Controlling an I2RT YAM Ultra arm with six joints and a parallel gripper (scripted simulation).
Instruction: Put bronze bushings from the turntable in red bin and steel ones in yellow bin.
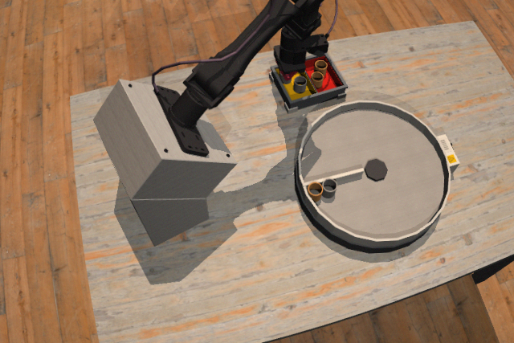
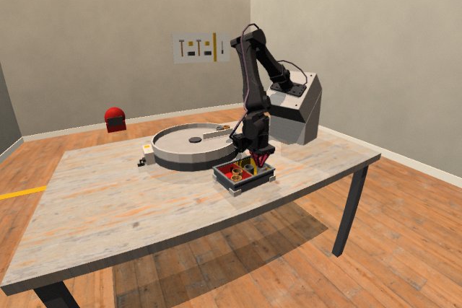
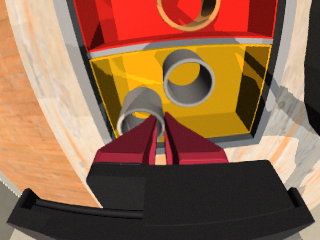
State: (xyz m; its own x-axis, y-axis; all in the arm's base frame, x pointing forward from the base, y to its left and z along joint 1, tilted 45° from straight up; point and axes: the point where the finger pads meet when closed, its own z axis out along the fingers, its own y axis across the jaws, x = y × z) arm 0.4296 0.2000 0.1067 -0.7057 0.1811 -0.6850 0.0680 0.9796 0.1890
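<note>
Right now the yellow bin is 3 cm below my hand, 2 cm to the right of it and 2 cm ahead of it. Also, from my hand: red bin 10 cm ahead, 3 cm below, 2 cm to the right; then turntable 37 cm to the right, 10 cm ahead, 1 cm above; then two-part bin tray 6 cm ahead, 2 cm to the right, 2 cm below.
</note>
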